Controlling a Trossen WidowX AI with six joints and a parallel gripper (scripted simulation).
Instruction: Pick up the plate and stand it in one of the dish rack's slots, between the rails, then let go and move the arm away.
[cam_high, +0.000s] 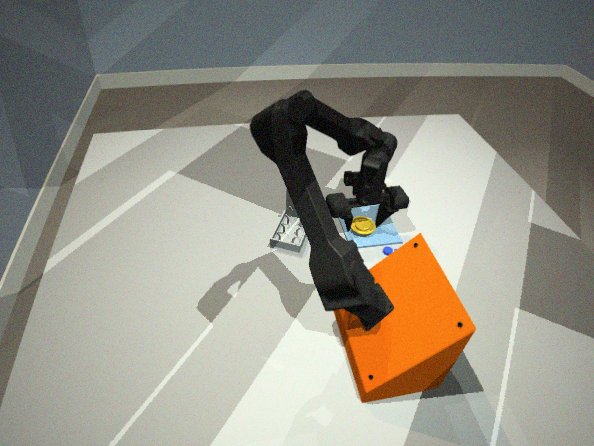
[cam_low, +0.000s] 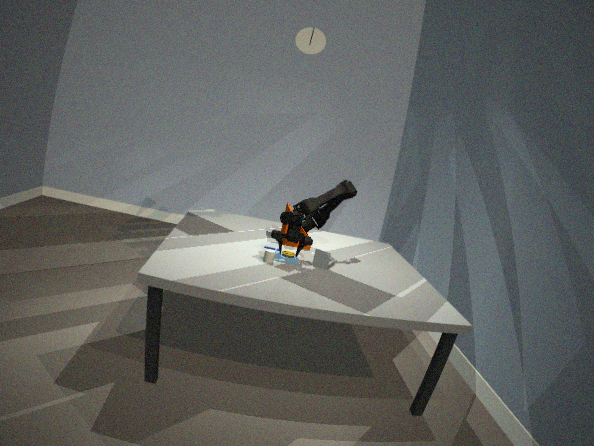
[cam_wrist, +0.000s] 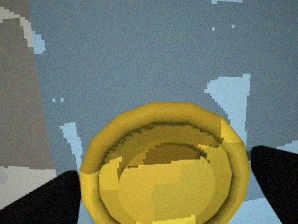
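Right now the light blue mat is 20 mm to the right of my gripper tip, 20 mm ahead of it and 10 mm below it. Also, from my gripper tip: yellow plate 10 mm above; blue spoon 90 mm behind, 50 mm to the right, 10 mm below; beige cup 110 mm to the right, 110 mm ahead, 20 mm above.
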